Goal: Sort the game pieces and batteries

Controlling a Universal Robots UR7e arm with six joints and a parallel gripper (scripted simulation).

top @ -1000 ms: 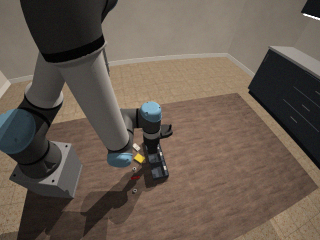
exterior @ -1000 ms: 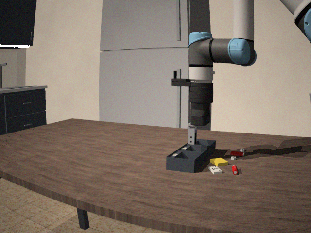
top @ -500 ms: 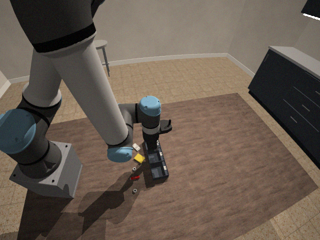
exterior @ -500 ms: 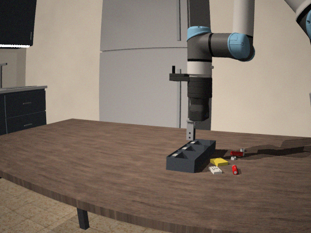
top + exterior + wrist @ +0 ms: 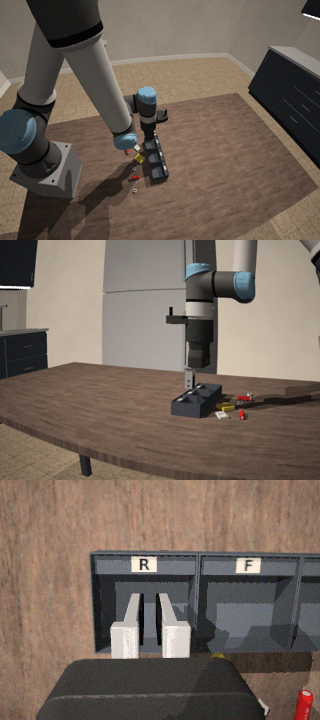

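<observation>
Now: hand 160 mm to the left of the battery, 150 mm past it and 80 mm above it. Also, from my hand: white domino 100 mm behind, 80 mm below, 20 mm to the left; dark three-compartment bin 80 mm to the right, 70 mm below, 10 mm behind; yellow block 100 mm behind, 80 mm below, 60 mm to the right.
</observation>
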